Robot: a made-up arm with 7 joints. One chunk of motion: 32 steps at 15 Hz.
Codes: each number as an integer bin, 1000 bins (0 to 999) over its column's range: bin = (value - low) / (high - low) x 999, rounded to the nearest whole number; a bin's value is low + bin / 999 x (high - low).
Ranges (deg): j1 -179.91..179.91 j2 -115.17..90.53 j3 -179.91..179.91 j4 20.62..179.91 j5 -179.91..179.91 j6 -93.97..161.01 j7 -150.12..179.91
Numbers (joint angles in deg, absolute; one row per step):
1: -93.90 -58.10 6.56 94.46 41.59 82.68 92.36
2: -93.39 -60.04 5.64 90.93 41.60 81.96 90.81
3: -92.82 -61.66 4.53 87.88 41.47 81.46 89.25
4: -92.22 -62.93 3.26 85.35 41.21 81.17 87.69
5: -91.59 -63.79 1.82 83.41 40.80 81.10 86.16
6: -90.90 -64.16 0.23 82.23 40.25 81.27 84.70
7: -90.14 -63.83 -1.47 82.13 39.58 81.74 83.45
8: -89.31 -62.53 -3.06 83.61 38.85 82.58 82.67
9: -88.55 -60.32 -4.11 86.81 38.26 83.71 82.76
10: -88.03 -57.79 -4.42 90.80 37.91 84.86 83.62
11: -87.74 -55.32 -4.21 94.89 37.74 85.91 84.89
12: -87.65 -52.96 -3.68 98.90 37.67 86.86 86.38
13: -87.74 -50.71 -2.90 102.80 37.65 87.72 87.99
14: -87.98 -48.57 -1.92 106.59 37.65 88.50 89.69
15: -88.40 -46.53 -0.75 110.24 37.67 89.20 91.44
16: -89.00 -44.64 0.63 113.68 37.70 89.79 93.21
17: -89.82 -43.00 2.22 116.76 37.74 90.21 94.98
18: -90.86 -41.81 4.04 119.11 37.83 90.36 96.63
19: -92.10 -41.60 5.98 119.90 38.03 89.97 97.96
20: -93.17 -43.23 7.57 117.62 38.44 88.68 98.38
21: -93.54 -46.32 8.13 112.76 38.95 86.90 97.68
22: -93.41 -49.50 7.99 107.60 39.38 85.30 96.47
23: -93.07 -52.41 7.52 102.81 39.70 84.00 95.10
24: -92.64 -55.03 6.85 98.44 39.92 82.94 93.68
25: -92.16 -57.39 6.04 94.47 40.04 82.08 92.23
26: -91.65 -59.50 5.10 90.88 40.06 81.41 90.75
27: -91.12 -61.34 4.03 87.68 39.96 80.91 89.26
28: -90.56 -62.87 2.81 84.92 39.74 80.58 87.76
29: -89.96 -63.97 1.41 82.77 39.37 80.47 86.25
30: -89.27 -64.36 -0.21 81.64 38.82 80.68 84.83
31: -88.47 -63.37 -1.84 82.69 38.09 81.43 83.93
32: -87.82 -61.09 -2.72 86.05 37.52 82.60 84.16
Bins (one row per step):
1: 239 277 518 463 615 692 734
2: 240 268 515 441 615 689 729
3: 242 260 512 422 615 687 725
4: 243 254 509 406 614 686 720
5: 245 250 505 394 613 686 715
6: 247 248 500 386 611 687 711
7: 249 249 495 386 609 688 707
8: 252 256 491 395 607 692 705
9: 254 266 488 415 606 696 705
10: 255 279 487 440 605 701 708
11: 256 291 488 466 604 705 711
12: 256 302 489 491 604 708 716
13: 256 313 491 515 604 712 721
14: 255 323 494 539 604 715 726
15: 254 333 497 562 604 718 731
16: 252 343 501 584 604 720 737
17: 250 350 506 603 604 722 742
18: 247 356 511 618 605 722 747
19: 244 357 516 623 605 721 751
20: 241 349 521 608 606 716 752
21: 240 334 522 578 608 709 750
22: 240 319 522 546 609 702 746
23: 241 305 520 515 610 697 742
24: 242 292 519 488 610 693 738
25: 244 281 516 463 611 690 734
26: 245 270 514 441 611 687 729
27: 247 261 511 421 610 685 725
28: 248 254 507 403 610 684 720
29: 250 249 503 390 609 683 715
30: 252 247 499 383 607 684 711
31: 254 252 494 389 605 687 708
32: 256 263 492 410 604 692 709

